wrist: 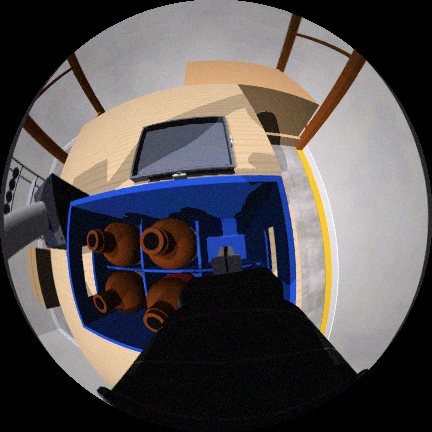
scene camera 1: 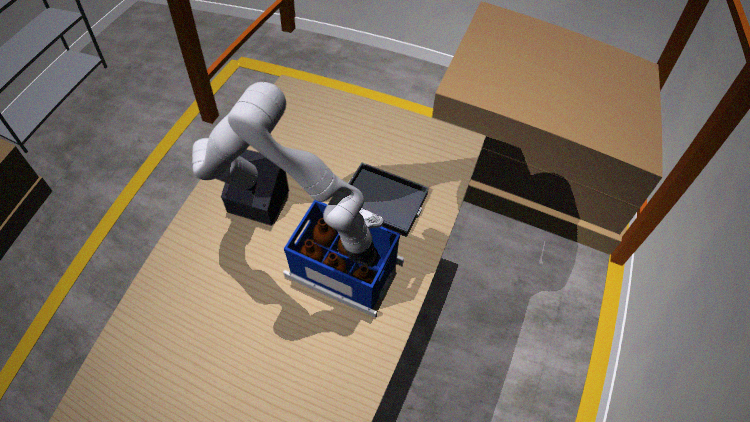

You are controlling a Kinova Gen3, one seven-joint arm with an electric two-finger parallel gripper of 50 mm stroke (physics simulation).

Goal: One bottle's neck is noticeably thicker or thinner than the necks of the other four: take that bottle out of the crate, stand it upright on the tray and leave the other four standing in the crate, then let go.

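Frame: origin at the arm's base, x right, y back, z down, level; metres.
Seen in the pictures: gripper, between the fingertips: [wrist: 226,254]; arm's base, origin of its link: [wrist: 42,216] [scene camera 1: 245,175].
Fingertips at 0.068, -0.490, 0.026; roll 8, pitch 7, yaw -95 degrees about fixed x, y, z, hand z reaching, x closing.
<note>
Pixels of each thing's top centre, then the offset from my fingertips to it, as dx, dy, dz. "spot": a spot on its surface instead.
- blue crate, centre of its top: [wrist: 143,283] [scene camera 1: 341,241] +0.022, +0.080, -0.068
- back-left bottle, centre of its top: [wrist: 91,239] [scene camera 1: 322,221] -0.016, +0.165, -0.056
- back-middle bottle, centre of its top: [wrist: 150,240] -0.018, +0.076, -0.056
- front-left bottle, centre of its top: [wrist: 98,303] [scene camera 1: 309,243] +0.064, +0.164, -0.056
- front-middle bottle, centre of its top: [wrist: 153,322] [scene camera 1: 332,256] +0.071, +0.084, -0.056
- front-right bottle, centre of its top: [scene camera 1: 363,269] +0.067, -0.011, -0.056
- dark tray, a spot on its surface: [wrist: 185,145] [scene camera 1: 385,201] spot: -0.266, +0.073, +0.102
- pale rail, centre of its top: [scene camera 1: 328,291] +0.121, +0.078, +0.077
The blue crate [scene camera 1: 361,294] [wrist: 150,205] stands on the table and holds brown bottles, upright in its compartments. In the wrist view the back-left bottle [wrist: 125,244], back-middle bottle [wrist: 177,244], front-left bottle [wrist: 127,292] and front-middle bottle [wrist: 165,295] show; the back-middle bottle's neck looks widest. The front-right bottle [scene camera 1: 362,271] shows in the scene view; the arm's black body hides it in the wrist view. My gripper [wrist: 226,254] is shut and empty, fingertips together, at the crate's right column beside a blue block. The dark tray [scene camera 1: 388,196] [wrist: 185,145] bears no bottle.
The tray lies behind the crate. A pale rail [scene camera 1: 330,293] runs along the crate's front. The robot's dark base [scene camera 1: 254,194] stands to the left. Large cardboard boxes [scene camera 1: 550,78] stand past the table's far right edge. Orange posts [scene camera 1: 191,62] rise around the table.
</note>
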